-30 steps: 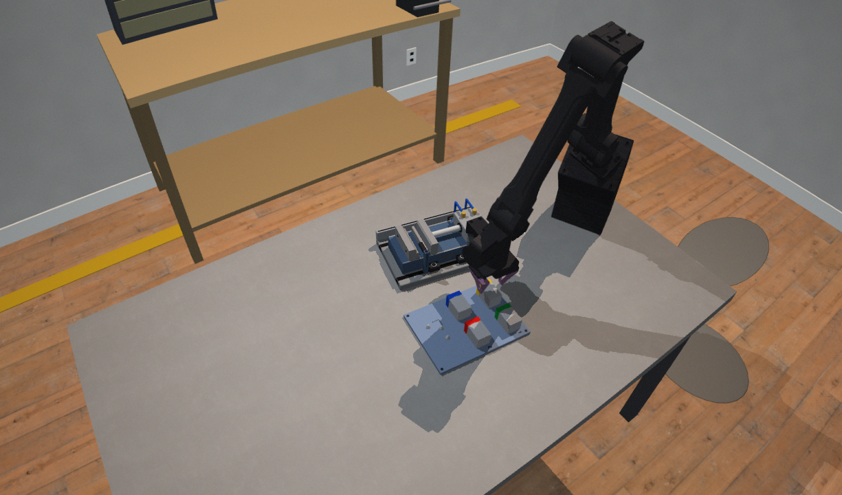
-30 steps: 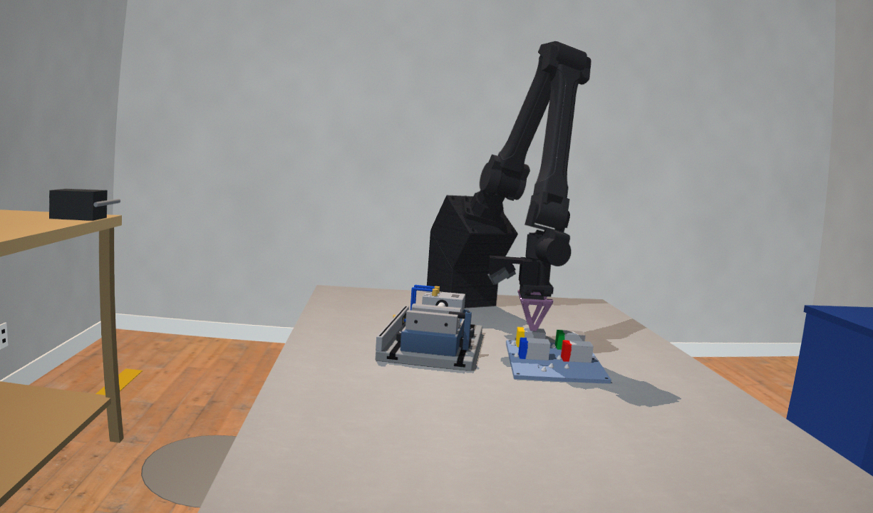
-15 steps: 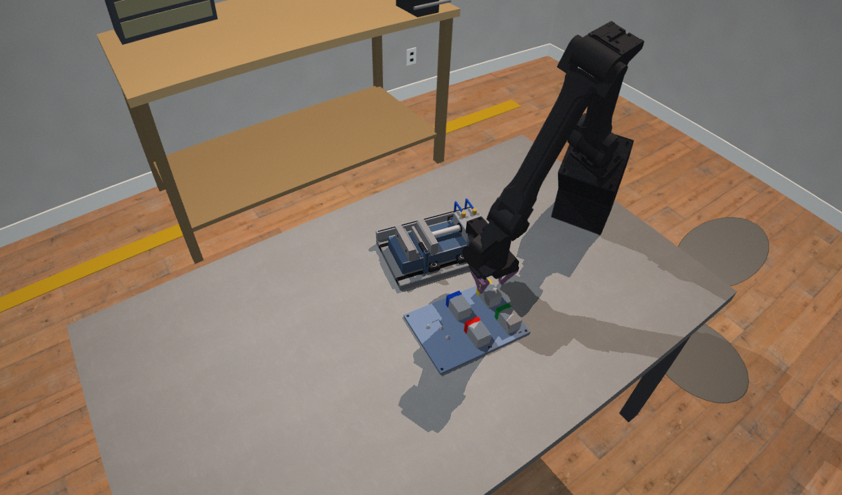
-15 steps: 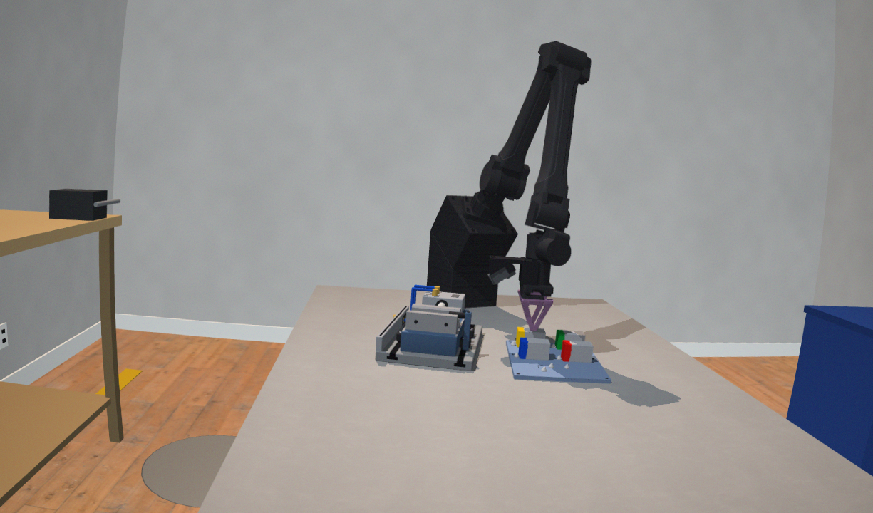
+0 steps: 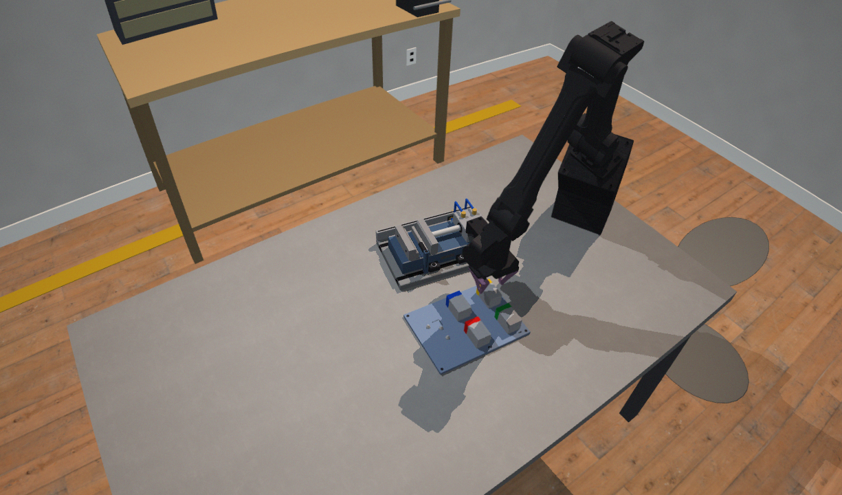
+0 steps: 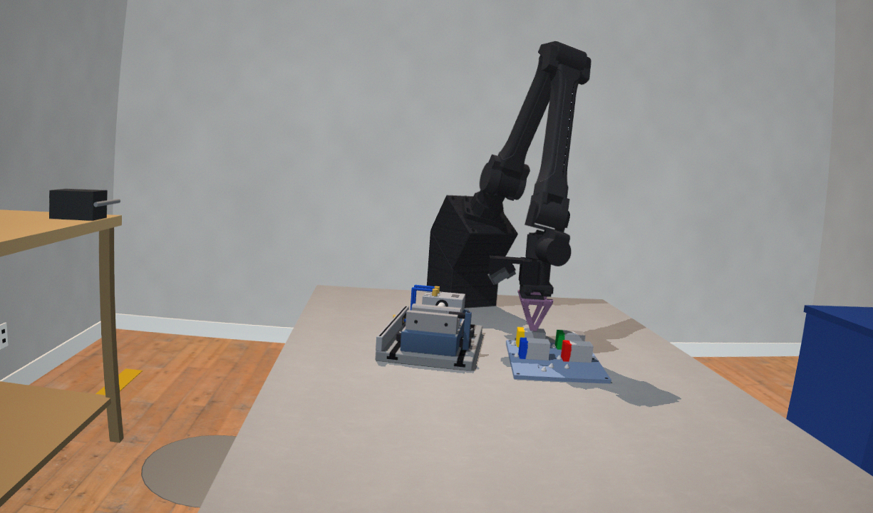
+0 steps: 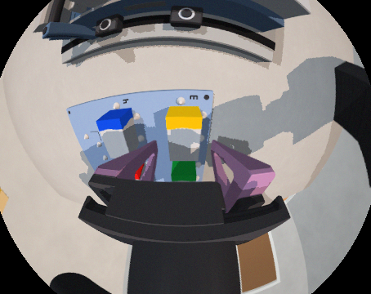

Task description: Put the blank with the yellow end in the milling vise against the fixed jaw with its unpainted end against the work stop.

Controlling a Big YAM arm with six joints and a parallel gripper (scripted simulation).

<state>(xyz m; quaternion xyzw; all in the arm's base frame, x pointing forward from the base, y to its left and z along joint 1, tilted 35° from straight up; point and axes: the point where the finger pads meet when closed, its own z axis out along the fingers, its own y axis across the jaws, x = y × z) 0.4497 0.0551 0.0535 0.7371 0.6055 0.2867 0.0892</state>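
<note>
Right now the yellow-ended blank is 3 cm below my hand. Also, from my hand: blue plate 10 cm ahead, 5 cm below, 3 cm to the left; blue-ended blank 9 cm ahead, 3 cm below, 1 cm to the right; green-ended blank 9 cm to the left, 3 cm below, 1 cm ahead.
</note>
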